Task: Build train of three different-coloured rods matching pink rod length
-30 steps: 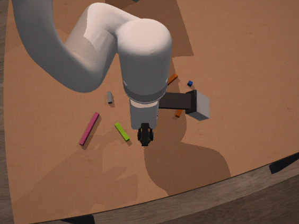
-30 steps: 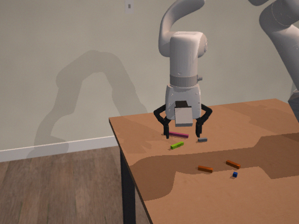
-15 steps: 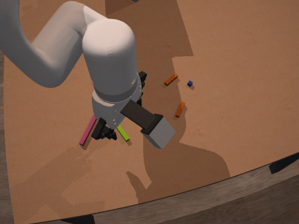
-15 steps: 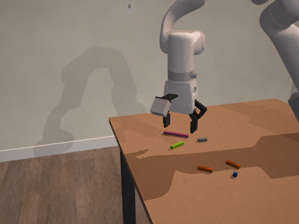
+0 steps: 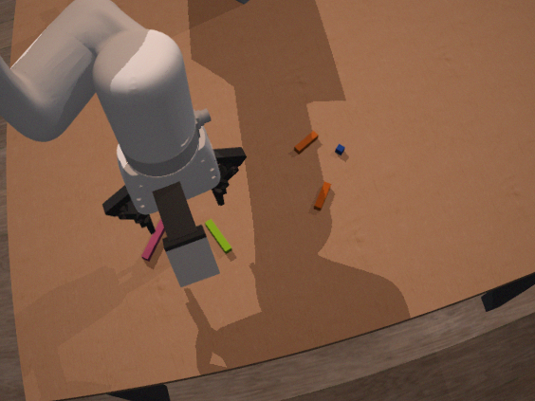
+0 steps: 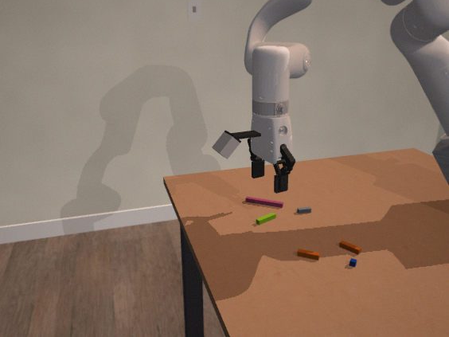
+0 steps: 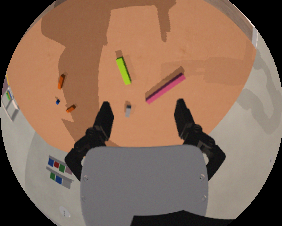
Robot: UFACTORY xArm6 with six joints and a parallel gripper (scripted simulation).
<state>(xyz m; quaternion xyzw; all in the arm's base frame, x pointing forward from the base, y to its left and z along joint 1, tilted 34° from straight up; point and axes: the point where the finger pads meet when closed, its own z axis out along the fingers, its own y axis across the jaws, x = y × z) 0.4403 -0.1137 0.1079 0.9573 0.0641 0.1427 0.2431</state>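
My gripper is now 40 mm past the blue rod, 240 mm to the right of it and 70 mm above it. From my hand the other things lie so: lime rod (20 mm ahead, 30 mm to the left, 70 mm below); grey rod (80 mm behind, 30 mm to the left, 70 mm below); pink rod (10 mm behind, 40 mm to the right, 70 mm below).
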